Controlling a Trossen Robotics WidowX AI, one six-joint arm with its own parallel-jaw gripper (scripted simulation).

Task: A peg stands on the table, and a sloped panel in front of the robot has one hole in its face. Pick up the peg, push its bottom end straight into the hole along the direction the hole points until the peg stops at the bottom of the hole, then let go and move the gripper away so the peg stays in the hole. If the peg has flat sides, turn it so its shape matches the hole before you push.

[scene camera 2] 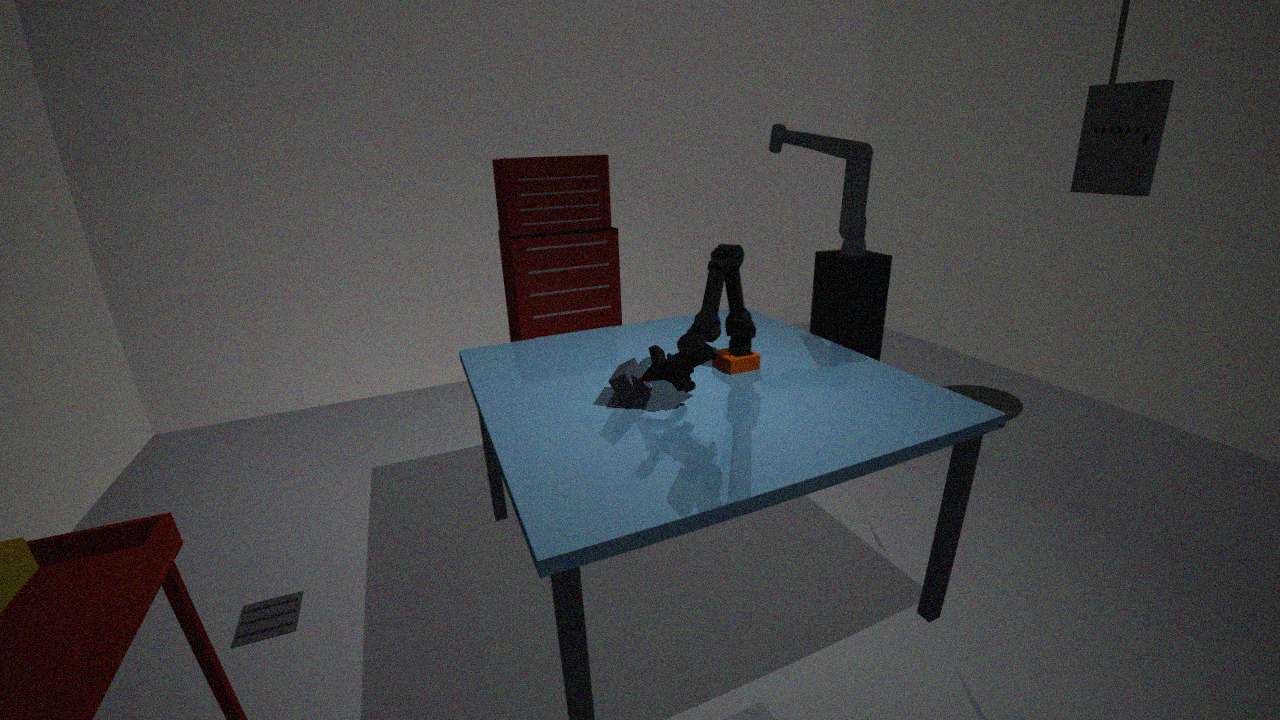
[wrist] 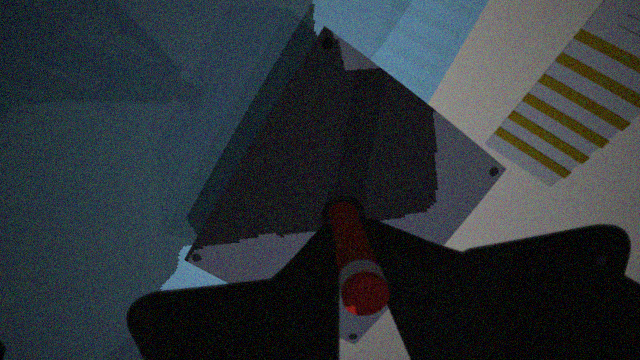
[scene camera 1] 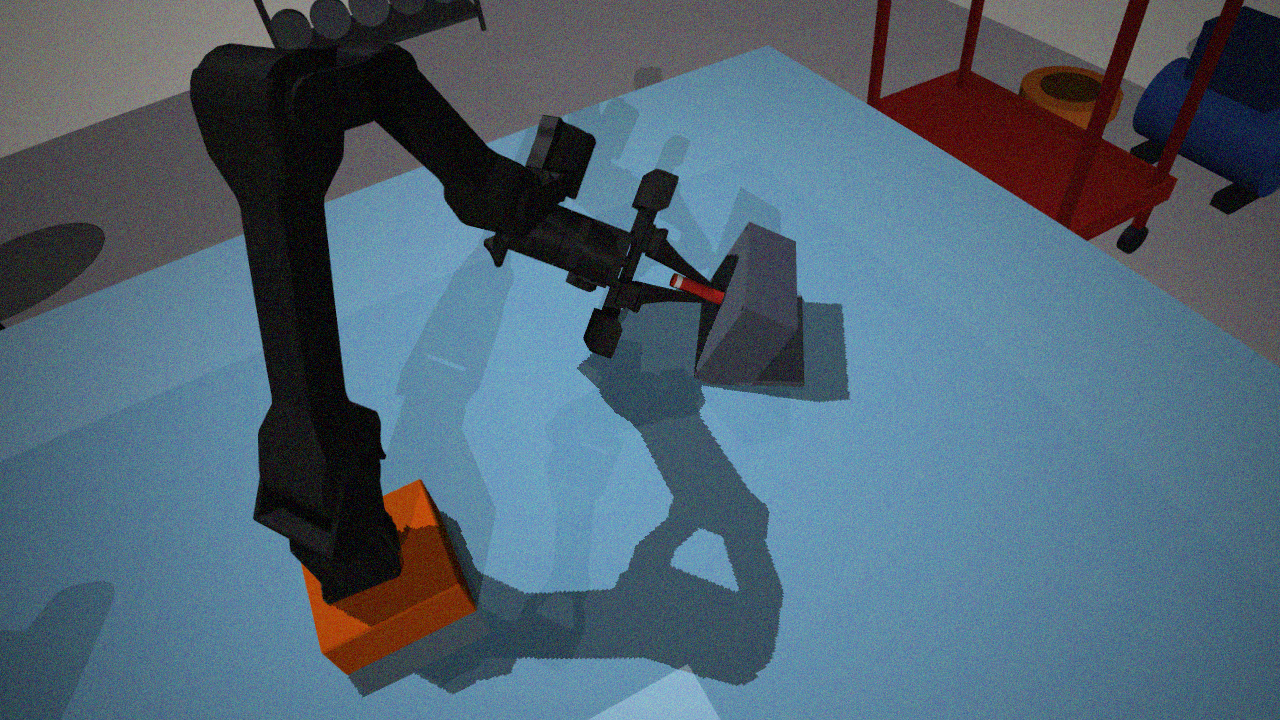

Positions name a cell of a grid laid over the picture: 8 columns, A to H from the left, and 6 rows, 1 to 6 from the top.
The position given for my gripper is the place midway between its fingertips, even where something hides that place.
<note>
My gripper (scene camera 1: E3) carries a red peg.
My gripper also shows in scene camera 2 (scene camera 2: E4) and in the wrist view (wrist: E4).
</note>
